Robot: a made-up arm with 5 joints.
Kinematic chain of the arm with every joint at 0, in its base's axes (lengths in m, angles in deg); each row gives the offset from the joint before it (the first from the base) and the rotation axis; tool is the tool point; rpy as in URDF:
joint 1: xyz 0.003 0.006 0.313 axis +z
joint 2: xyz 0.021 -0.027 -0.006 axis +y
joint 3: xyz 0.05 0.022 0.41 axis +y
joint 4: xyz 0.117 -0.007 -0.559 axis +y
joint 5: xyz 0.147 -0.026 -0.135 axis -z
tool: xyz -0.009 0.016 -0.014 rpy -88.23 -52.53 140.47
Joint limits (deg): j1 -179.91..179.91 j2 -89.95..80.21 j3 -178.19..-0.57 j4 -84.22..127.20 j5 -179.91..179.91
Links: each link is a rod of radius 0.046 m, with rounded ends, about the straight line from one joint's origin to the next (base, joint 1, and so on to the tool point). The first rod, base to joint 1, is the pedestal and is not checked.
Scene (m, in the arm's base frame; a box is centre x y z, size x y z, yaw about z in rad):
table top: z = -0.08
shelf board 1: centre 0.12 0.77 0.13 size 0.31 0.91 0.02 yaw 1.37
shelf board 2: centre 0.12 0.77 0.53 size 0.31 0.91 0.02 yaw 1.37
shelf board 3: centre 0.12 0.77 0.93 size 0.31 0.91 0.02 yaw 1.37
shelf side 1: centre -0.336 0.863 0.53 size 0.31 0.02 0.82 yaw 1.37
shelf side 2: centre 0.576 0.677 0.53 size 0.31 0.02 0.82 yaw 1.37
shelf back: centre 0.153 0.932 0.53 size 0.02 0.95 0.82 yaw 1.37
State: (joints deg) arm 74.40 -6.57 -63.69 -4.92 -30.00
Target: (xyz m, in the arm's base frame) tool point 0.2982 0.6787 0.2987
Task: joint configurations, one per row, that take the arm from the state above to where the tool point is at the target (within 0.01 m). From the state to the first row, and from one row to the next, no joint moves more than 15 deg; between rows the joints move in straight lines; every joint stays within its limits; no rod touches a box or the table.
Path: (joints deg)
1: 73.42 -20.79 -51.15 -10.20 -30.17
2: 72.45 -35.01 -38.61 -15.49 -30.34
3: 71.47 -49.24 -26.06 -20.77 -30.51
4: 67.06 -39.08 -15.01 -20.39 -30.76
5: 62.65 -28.93 -3.96 -20.00 -31.01
6: 64.62 -17.54 -16.77 -13.59 -30.81
7: 66.58 -6.15 -29.58 -7.17 -30.60
8: 68.55 5.25 -42.39 -0.75 -30.40

